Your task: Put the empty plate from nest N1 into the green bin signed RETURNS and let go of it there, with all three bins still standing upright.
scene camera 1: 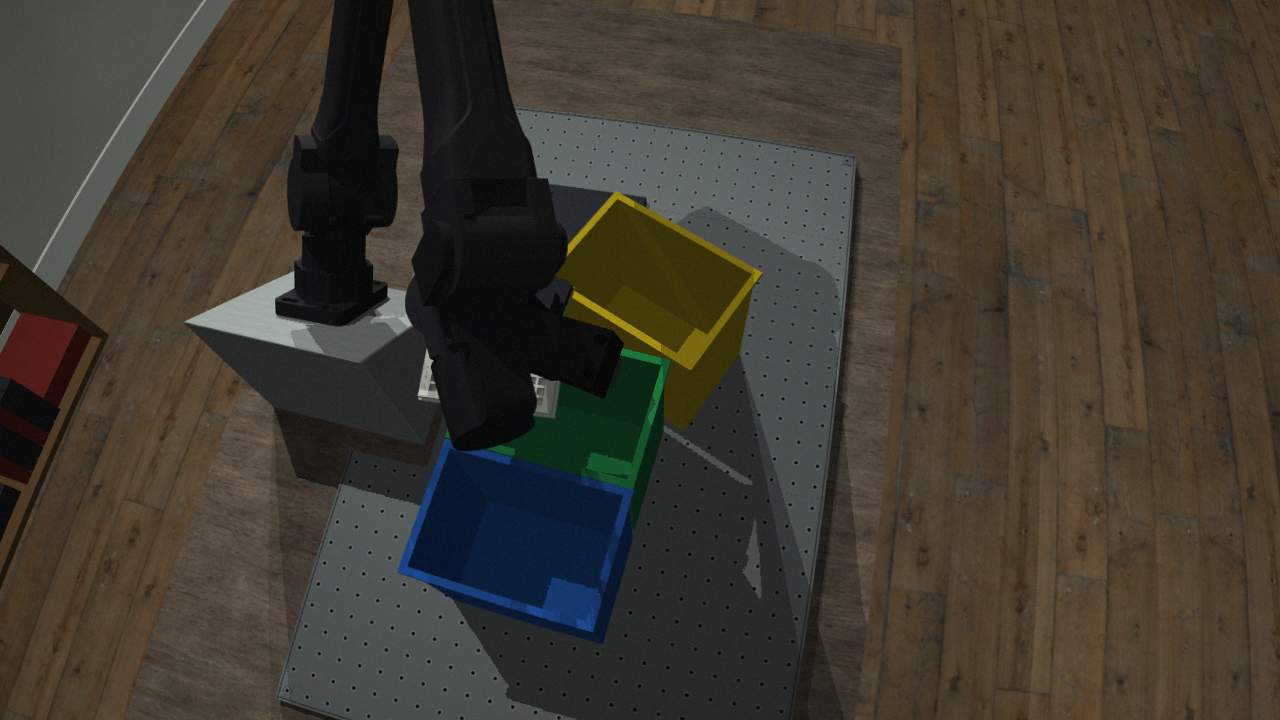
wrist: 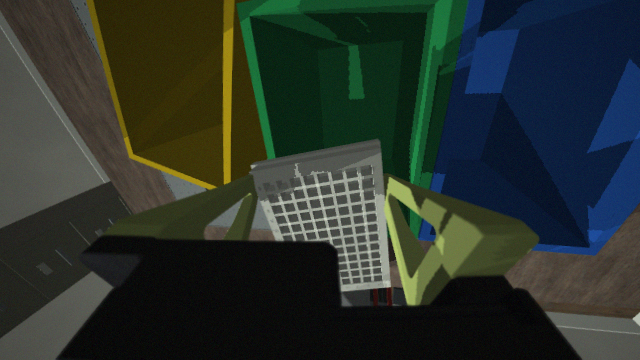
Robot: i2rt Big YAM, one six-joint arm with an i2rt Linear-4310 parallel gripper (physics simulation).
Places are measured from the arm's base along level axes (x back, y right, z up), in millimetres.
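Pixels of known places: gripper, between the fingertips: [wrist: 320, 180]; arm's base, origin of its link: [scene camera 1: 333, 304].
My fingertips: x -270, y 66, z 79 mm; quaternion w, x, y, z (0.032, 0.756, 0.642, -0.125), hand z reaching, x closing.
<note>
For each thing: its top centre in the pictures, then the offset to it from my fingertips. Level surfaces: height alone.
- white gridded plate, centre of its top: [wrist: 326, 248] [scene camera 1: 489, 354] dx +43, dy +3, dz +20 mm
- green bin, centre of its top: [wrist: 343, 142] [scene camera 1: 558, 398] dx -19, dy +14, dz -25 mm
- yellow bin, centre of its top: [scene camera 1: 650, 274] [wrist: 163, 89] dx -77, dy -132, dz -25 mm
- blue bin, centre of its top: [scene camera 1: 514, 532] [wrist: 555, 141] dx -10, dy +145, dz -25 mm
- grey perforated board, height of its surface: dz -205 mm
- dark slab, centre of its top: [scene camera 1: 575, 225] dx +54, dy -289, dz -194 mm
The white gridded plate [scene camera 1: 544, 399] [wrist: 325, 215] is held tilted between the two yellow-green fingers of my gripper [wrist: 320, 180], which is shut on it. In the scene view the arm's wrist hides the fingers and part of the plate. The plate overlaps the arm-base end of the green bin [scene camera 1: 650, 420] [wrist: 258, 85] in both views; its exact height over the rim is hard to tell. The green bin stands upright between the yellow bin [scene camera 1: 707, 385] [wrist: 227, 100] and the blue bin [scene camera 1: 501, 602] [wrist: 500, 210], both upright. No RETURNS sign or nest N1 shows.
The bins stand close together on a grey perforated board [scene camera 1: 375, 573], the yellow one turned at an angle. A dark slab [scene camera 1: 586, 204] lies behind the yellow bin. The grey pedestal [scene camera 1: 331, 385] of the arm stands left of the bins. A shelf with red and black items is at the far left.
</note>
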